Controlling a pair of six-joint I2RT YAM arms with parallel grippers.
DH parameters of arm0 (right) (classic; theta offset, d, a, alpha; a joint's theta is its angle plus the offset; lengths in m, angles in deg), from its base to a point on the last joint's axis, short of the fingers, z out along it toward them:
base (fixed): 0 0 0 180
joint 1: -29.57 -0.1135 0.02 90
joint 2: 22.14 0 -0.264 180
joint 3: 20.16 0 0.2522 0
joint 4: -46.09 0 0.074 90
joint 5: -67.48 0 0 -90
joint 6: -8.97 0.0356 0 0
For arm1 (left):
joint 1: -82.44 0.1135 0.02 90
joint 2: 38.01 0 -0.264 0
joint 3: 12.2 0 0.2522 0
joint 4: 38.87 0 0.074 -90
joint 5: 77.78 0 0 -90
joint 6: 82.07 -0.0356 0 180
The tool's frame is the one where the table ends.
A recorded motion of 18 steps. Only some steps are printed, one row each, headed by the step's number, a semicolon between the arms.
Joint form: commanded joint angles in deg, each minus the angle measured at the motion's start. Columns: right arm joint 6, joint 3, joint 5, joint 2, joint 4, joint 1; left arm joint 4, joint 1, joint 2, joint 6, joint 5, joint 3.
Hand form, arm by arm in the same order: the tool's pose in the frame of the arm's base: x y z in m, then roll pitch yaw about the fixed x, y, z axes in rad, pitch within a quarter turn. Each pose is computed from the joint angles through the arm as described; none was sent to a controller.
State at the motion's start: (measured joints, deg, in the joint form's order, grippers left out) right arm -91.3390 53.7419 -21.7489 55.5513 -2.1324 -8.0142; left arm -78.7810 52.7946 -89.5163 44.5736 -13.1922 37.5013
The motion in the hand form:
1: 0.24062 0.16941 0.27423 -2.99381 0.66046 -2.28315; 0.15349 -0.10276 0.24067 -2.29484 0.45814 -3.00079
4: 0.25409 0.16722 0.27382 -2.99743 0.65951 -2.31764; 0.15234 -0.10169 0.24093 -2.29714 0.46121 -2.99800
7: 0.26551 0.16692 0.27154 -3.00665 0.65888 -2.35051; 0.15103 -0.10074 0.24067 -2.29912 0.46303 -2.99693
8: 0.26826 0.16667 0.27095 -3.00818 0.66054 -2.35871; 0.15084 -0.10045 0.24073 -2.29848 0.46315 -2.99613
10: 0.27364 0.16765 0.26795 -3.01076 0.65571 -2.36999; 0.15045 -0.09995 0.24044 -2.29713 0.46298 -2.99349
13: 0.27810 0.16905 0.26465 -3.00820 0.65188 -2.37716; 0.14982 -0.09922 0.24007 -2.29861 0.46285 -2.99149
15: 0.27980 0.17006 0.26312 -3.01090 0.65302 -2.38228; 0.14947 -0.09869 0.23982 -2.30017 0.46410 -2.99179
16: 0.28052 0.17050 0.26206 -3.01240 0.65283 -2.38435; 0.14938 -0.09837 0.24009 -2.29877 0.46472 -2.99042
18: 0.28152 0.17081 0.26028 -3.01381 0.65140 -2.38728; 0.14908 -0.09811 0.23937 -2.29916 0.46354 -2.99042
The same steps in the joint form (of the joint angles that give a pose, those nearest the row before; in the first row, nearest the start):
1: -0.76 2.97 -1.04 2.28 -0.04 2.47; 0.53 0.48 1.14 0.06 0.63 -0.83
4: -0.64 4.77 -1.13 4.51 0.30 4.28; 0.20 0.55 1.62 0.00 0.87 -0.93
7: -0.11 6.17 -1.22 6.66 0.92 5.48; -0.07 0.59 2.09 -0.06 1.02 -1.13
8: 0.03 6.44 -1.22 7.13 1.20 5.78; -0.12 0.64 2.19 -0.06 0.99 -1.16
10: 0.23 6.99 -1.13 8.39 1.61 6.13; -0.10 0.72 2.38 0.01 0.98 -1.31
13: 0.40 7.34 -0.79 9.51 2.19 6.29; -0.27 0.82 2.64 0.01 1.06 -1.45
15: 0.63 7.42 -0.78 9.97 2.61 6.29; -0.38 0.91 2.79 -0.13 1.08 -1.54
16: 0.73 7.39 -0.79 10.19 2.83 6.29; -0.41 0.99 2.89 -0.13 1.02 -1.54
18: 0.81 7.29 -0.78 10.48 3.13 6.34; -0.39 1.03 2.98 -0.13 0.99 -1.71

